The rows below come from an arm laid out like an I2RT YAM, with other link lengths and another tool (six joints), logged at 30 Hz.
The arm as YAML. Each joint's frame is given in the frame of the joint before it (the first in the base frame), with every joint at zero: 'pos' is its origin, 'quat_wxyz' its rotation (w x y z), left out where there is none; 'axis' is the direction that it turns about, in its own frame. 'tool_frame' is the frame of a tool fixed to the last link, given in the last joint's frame.
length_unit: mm
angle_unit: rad
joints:
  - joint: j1
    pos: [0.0, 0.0, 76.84]
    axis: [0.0, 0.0, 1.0]
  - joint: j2
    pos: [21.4, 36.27, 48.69]
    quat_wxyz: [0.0, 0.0, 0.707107, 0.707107]
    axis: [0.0, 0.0, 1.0]
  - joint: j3
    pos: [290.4, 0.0, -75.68]
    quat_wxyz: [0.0, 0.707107, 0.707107, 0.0]
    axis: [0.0, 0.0, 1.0]
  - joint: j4
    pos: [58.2, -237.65, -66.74]
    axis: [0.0, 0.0, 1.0]
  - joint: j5
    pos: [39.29, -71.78, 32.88]
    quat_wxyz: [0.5, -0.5, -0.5, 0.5]
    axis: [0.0, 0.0, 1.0]
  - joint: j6
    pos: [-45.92, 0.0, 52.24]
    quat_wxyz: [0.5, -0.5, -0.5, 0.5]
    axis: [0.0, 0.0, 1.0]
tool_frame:
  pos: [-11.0, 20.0, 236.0]
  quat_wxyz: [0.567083, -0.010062, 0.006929, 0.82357]
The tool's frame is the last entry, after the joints.
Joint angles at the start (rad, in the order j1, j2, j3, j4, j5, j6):
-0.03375 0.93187 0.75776 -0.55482 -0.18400 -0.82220
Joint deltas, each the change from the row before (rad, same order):
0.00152 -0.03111 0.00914 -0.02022 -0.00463 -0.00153
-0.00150 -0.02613 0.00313 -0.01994 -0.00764 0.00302
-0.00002 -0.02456 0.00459 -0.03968 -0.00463 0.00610
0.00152 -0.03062 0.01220 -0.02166 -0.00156 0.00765
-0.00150 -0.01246 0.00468 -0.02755 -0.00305 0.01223
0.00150 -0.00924 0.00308 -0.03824 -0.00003 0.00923
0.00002 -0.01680 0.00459 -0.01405 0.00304 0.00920
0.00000 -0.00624 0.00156 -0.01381 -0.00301 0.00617
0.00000 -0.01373 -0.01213 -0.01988 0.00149 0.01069
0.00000 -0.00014 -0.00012 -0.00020 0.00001 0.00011
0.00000 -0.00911 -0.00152 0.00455 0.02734 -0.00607
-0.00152 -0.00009 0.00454 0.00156 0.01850 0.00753
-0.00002 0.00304 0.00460 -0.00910 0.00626 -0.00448
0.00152 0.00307 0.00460 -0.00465 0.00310 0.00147
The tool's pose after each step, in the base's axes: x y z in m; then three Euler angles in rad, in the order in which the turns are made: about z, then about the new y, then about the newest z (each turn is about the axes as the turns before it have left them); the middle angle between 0 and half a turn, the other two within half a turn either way. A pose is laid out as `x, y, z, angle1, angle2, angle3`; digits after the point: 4 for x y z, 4 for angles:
0.3553, 0.0430, 0.1596, 0.2234, 2.2412, 2.8479
0.3503, 0.0446, 0.1647, 0.2295, 2.2309, 2.8539
0.3414, 0.0461, 0.1645, 0.2372, 2.2402, 2.8671
0.3374, 0.0470, 0.1747, 0.2361, 2.2195, 2.8687
0.3317, 0.0473, 0.1736, 0.2402, 2.2290, 2.8866
0.3234, 0.0478, 0.1677, 0.2470, 2.2538, 2.9047
0.3204, 0.0469, 0.1712, 0.2413, 2.2473, 2.9086
0.3173, 0.0477, 0.1703, 0.2462, 2.2525, 2.9193
0.3104, 0.0473, 0.1629, 0.2482, 2.2703, 2.9350
0.3103, 0.0473, 0.1629, 0.2482, 2.2704, 2.9352
0.3117, 0.0398, 0.1648, 0.2107, 2.2635, 2.9020
0.3134, 0.0340, 0.1669, 0.1840, 2.2602, 2.8920
0.3124, 0.0324, 0.1657, 0.1774, 2.2685, 2.8844
0.3122, 0.0320, 0.1658, 0.1754, 2.2720, 2.8841

